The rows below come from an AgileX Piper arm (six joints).
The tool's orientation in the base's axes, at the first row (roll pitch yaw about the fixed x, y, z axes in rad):
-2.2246 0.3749 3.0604
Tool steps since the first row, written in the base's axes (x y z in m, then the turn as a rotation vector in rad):
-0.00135 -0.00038 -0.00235 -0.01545 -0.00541 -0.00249
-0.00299 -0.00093 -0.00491 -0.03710 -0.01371 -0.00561
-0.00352 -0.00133 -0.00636 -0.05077 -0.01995 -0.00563
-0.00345 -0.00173 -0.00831 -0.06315 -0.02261 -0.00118
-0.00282 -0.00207 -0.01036 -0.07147 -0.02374 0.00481
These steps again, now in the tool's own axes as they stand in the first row. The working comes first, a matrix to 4 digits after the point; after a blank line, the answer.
The tool's axes in the first row as the columns of a matrix, in the base's axes (used below as rounded here):
-0.9275 0.3390 0.1576
0.0755 0.5826 -0.8092
-0.3662 -0.7386 -0.5660

0.00208 0.00106 0.00142 0.01483 -0.00655 0.00335
0.00450 0.00207 0.00306 0.03543 -0.01642 0.00842
0.00549 0.00273 0.00412 0.04764 -0.02468 0.01133
0.00611 0.00396 0.00556 0.05730 -0.03371 0.00901
0.00625 0.00549 0.00709 0.06273 -0.04161 0.00522

